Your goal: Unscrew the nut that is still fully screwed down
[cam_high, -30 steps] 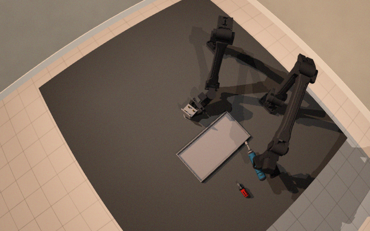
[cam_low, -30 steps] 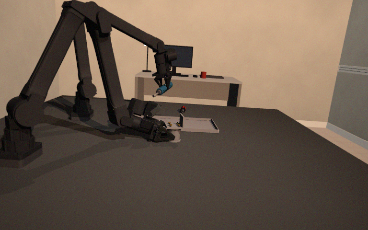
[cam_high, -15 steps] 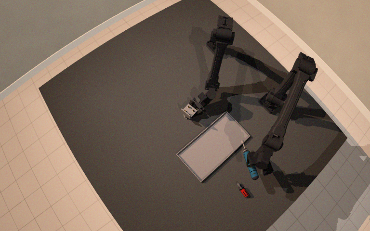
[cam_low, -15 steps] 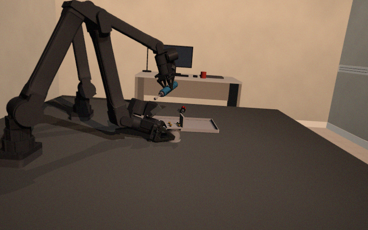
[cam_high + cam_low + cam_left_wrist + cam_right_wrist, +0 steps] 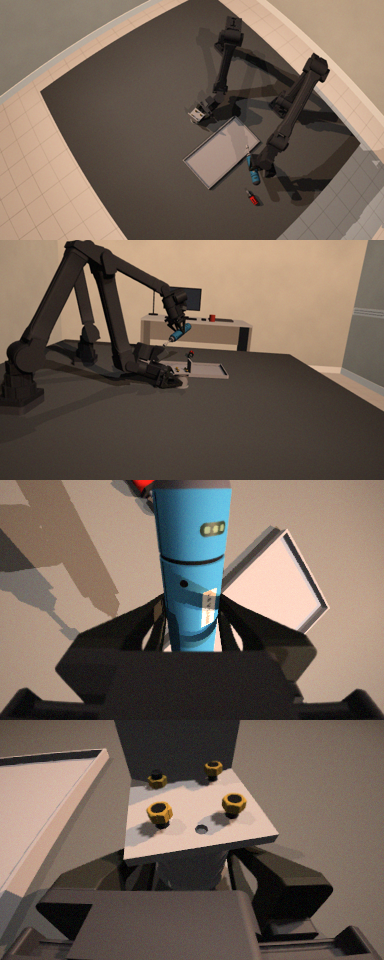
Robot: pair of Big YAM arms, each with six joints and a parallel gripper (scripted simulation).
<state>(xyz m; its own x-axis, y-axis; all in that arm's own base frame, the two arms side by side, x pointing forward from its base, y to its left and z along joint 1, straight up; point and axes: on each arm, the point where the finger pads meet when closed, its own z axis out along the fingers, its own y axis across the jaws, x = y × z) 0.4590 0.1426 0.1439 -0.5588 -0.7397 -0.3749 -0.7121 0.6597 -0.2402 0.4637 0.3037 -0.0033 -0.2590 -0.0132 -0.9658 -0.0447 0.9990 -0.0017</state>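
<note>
The joint module lies 1 cm above my right hand. Round my right hand: shallow grey tray: 25 cm to the left, 2 cm below; then nut: 5 cm above, 2 cm to the left, 2 cm ahead; then grey bracket: 5 cm above.
</note>
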